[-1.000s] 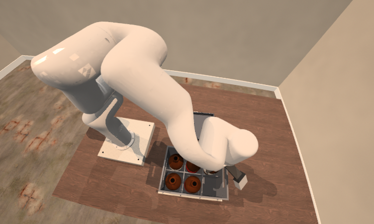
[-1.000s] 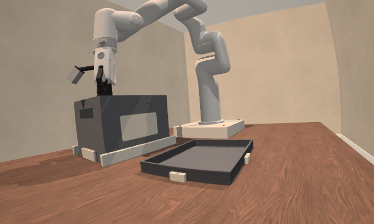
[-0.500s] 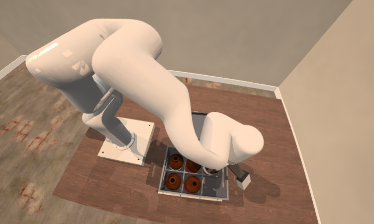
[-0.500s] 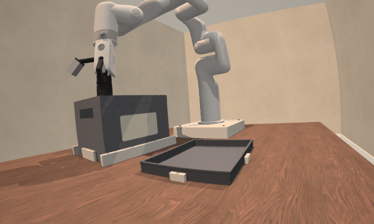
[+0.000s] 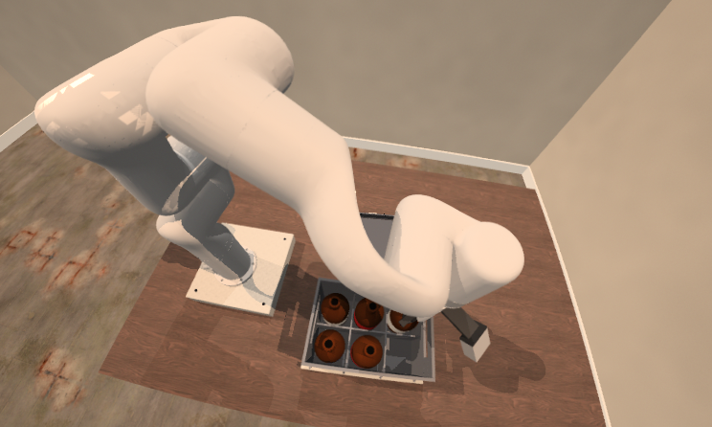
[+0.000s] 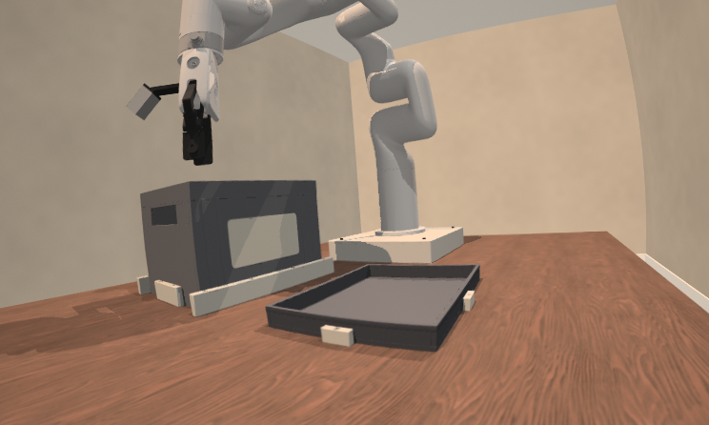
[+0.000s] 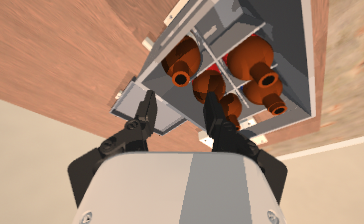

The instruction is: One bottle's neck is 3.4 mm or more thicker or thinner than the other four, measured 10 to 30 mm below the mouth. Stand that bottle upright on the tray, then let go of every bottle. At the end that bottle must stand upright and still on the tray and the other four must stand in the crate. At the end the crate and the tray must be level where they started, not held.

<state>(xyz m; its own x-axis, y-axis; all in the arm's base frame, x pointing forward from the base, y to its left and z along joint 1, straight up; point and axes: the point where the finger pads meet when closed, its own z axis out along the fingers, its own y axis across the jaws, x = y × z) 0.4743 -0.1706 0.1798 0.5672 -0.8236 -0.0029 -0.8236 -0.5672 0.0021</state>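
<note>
Right now my hand is 100 mm past the dark grey crate, 30 mm to the left of it and 140 mm above it. From my hand the other things lie so: dark tray 50 mm behind, 260 mm to the left, 210 mm below; then brown bottle 90 mm behind, 20 mm to the left, 140 mm below.
</note>
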